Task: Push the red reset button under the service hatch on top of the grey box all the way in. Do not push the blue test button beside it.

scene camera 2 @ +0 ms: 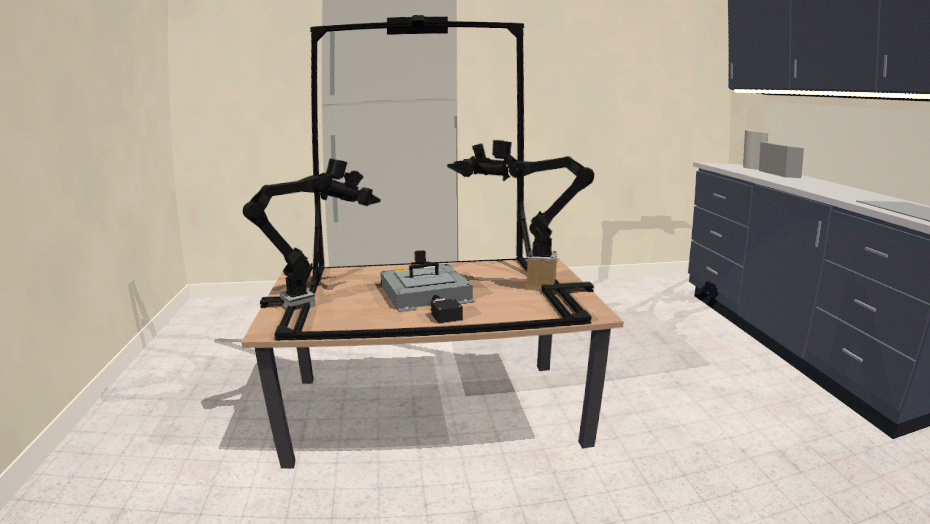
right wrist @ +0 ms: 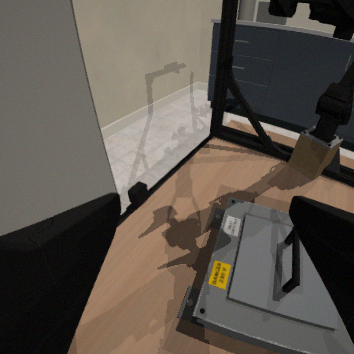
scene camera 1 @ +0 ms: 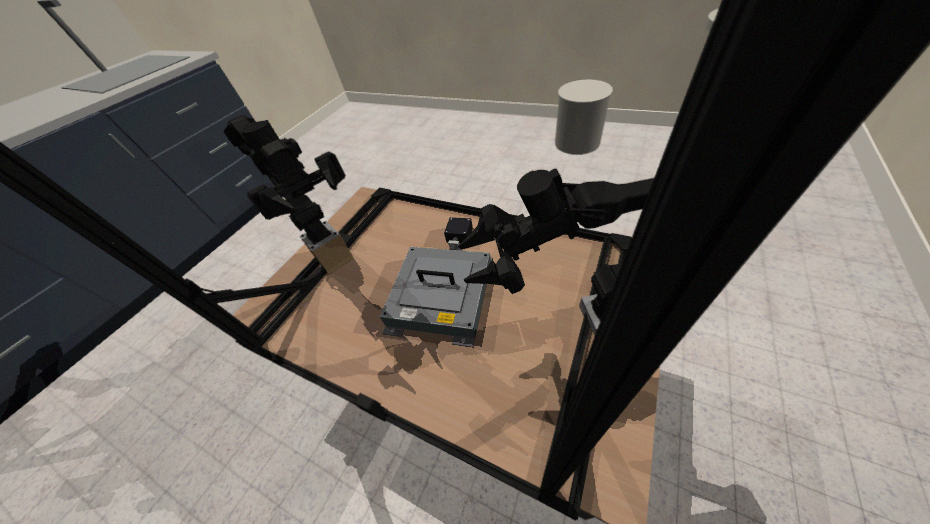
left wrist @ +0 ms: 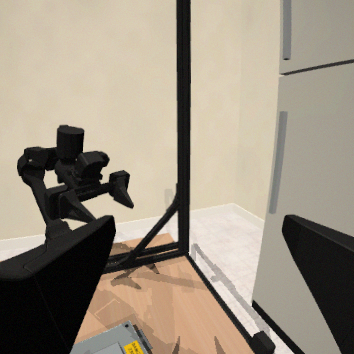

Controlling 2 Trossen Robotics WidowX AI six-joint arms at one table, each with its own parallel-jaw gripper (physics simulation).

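The grey box (scene camera 1: 432, 312) (scene camera 2: 411, 296) (right wrist: 214, 309) lies flat in the middle of the wooden table (scene camera 1: 494, 374) (scene camera 2: 494, 307). Its service hatch (scene camera 1: 421, 296) (right wrist: 260, 281) is down, with a black handle (scene camera 1: 437, 278) (scene camera 2: 423, 267) (right wrist: 293, 263) on top. The red and blue buttons are hidden under it. My right gripper (scene camera 1: 464, 262) (scene camera 2: 376, 199) (right wrist: 206, 203) (left wrist: 115, 213) is open and empty, high above the box's edge. My left gripper (scene camera 1: 302, 186) (scene camera 2: 452, 166) (left wrist: 199, 223) is open and empty, high up and off to the side of the box.
A small black camera block (scene camera 1: 458, 229) (scene camera 2: 446, 309) sits beside the box. The black frame (scene camera 1: 671, 234) (scene camera 2: 313, 156) runs round the table. A yellow danger label (right wrist: 219, 274) marks the box. A dark cabinet (scene camera 1: 219, 156), a grey cylinder (scene camera 1: 583, 116) and a fridge (scene camera 2: 390, 130) stand around.
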